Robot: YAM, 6 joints.
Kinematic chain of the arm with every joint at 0, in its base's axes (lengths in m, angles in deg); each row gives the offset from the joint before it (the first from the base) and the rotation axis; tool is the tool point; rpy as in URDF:
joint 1: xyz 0 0 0.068 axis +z
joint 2: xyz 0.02 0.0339 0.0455 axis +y
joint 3: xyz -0.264 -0.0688 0 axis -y
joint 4: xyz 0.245 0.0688 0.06 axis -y
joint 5: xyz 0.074 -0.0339 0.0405 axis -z
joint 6: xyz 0.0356 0 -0.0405 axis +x
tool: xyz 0 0 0 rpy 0 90 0
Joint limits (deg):
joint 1: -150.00..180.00
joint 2: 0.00..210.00
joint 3: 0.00..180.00
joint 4: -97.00..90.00
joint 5: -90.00..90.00
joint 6: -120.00..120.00
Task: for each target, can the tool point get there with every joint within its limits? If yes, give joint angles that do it. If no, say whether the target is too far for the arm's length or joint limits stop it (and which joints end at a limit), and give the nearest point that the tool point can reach.
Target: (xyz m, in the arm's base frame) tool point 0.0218 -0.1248 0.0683
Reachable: yes | joints -85.23 117.94 33.27 -73.51 -18.59 72.08
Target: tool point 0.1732 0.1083 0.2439
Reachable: yes | joints 32.79 51.37 19.38 33.61 4.40 -70.09
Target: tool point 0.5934 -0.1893 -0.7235
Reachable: no: too far | nearest point 0.3985 -0.1271 -0.3381 | short by 0.436 m
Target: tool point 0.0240 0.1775 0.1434
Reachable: yes | joints 93.16 69.20 21.01 -12.56 71.68 -83.97
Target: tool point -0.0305 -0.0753 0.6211
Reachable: yes | joints 48.81 41.22 103.20 4.03 48.38 -44.88
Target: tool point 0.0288 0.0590 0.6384
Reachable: yes | joints 72.75 61.64 94.86 57.73 16.32 10.82
